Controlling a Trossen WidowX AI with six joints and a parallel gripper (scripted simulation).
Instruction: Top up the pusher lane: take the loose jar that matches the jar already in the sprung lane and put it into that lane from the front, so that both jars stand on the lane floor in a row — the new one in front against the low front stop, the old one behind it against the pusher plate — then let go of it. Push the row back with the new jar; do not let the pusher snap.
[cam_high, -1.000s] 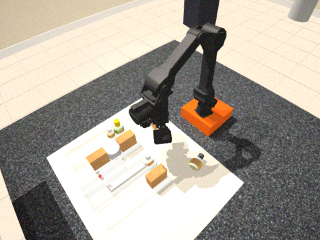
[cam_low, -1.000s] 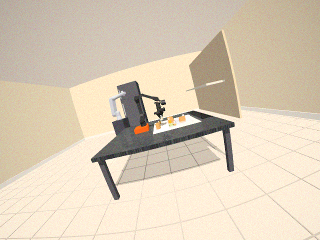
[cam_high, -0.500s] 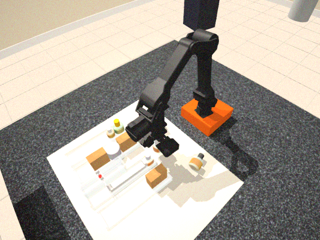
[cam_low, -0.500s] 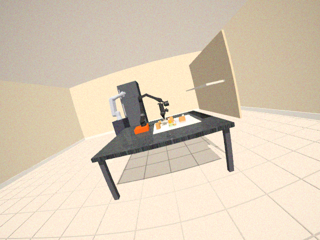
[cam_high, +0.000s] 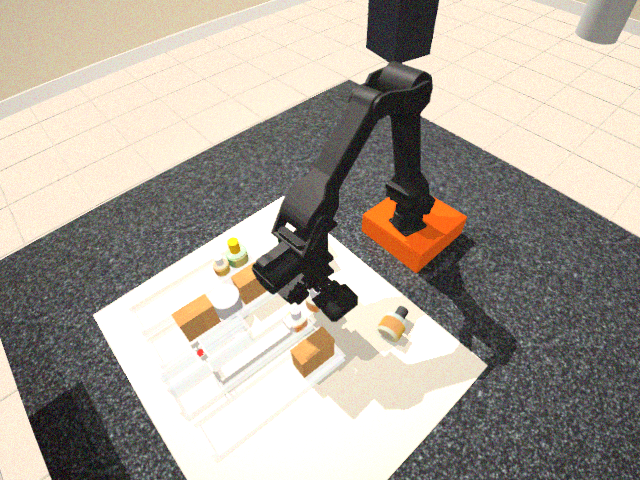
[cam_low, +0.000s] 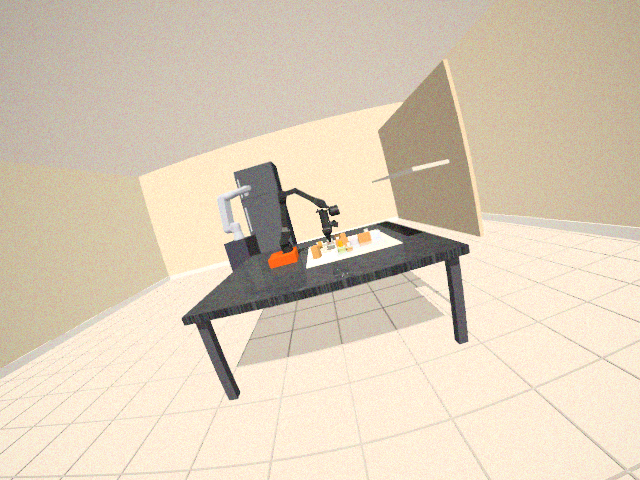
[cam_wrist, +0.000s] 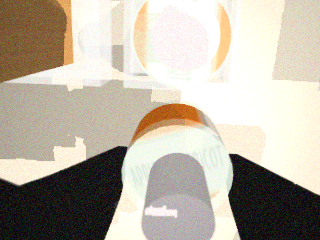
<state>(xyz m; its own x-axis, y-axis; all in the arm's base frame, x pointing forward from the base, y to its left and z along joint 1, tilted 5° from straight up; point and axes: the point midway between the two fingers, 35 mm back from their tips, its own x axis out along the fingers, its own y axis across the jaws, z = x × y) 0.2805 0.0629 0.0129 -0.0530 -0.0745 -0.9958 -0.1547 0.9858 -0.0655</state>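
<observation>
Now: gripper tip 200 mm short of the clear sprung lane, 10 mm to the right of it and 30 mm above it.
</observation>
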